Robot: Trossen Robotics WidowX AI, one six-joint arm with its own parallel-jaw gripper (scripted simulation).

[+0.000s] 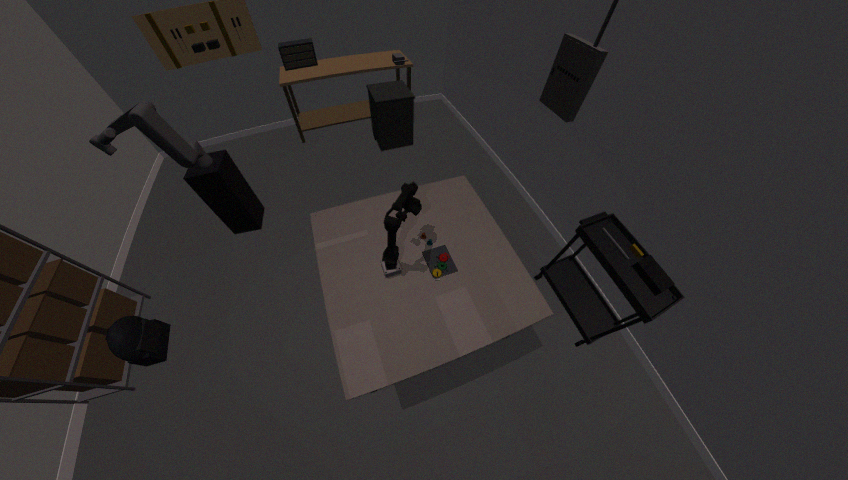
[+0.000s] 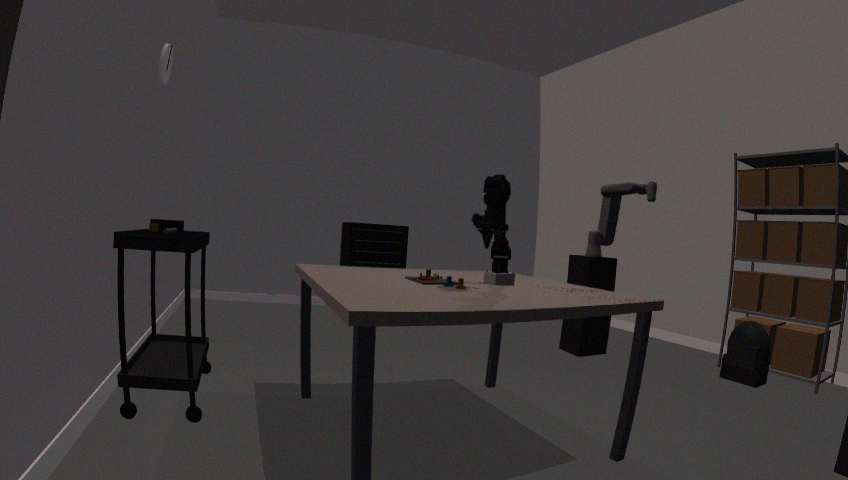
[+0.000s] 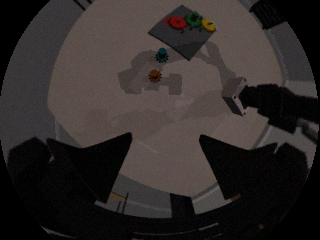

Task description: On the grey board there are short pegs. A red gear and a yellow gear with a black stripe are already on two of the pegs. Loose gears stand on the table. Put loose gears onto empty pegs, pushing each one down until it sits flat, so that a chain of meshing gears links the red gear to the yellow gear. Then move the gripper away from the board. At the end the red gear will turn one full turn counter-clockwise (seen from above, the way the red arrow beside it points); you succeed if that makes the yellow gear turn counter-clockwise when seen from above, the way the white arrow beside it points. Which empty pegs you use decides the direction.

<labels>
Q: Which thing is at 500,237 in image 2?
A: My gripper.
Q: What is my gripper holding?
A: Nothing.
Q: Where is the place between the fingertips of my gripper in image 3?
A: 166,137
</labels>
